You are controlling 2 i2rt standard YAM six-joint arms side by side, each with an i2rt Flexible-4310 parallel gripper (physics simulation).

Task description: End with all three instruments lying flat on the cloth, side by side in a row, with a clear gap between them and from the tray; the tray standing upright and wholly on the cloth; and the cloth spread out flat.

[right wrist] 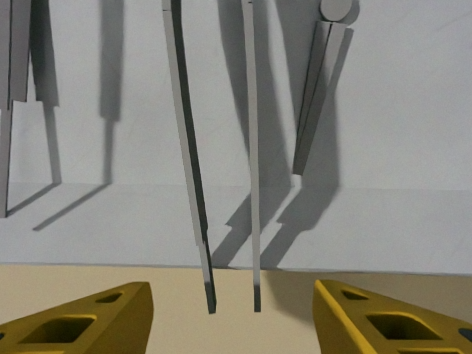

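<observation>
My right gripper is open, its yellow fingers at the lower left and lower right over the beige surface, just outside the tray's near edge. The grey tray fills the upper part of the view. The tweezers lean over its near wall. Their two leg tips stick out past the rim, in the space between my open fingers as seen here, and are not gripped. The closed-bladed scissors lie in the tray to the right. The scalpel is at the far left, its thin end over the near wall. My left gripper is not in view.
The near rim of the tray runs across the view just beyond my fingers. A beige surface lies in front of it; whether this is the cloth I cannot tell. Shadows fall across the tray and on the beige surface at the right.
</observation>
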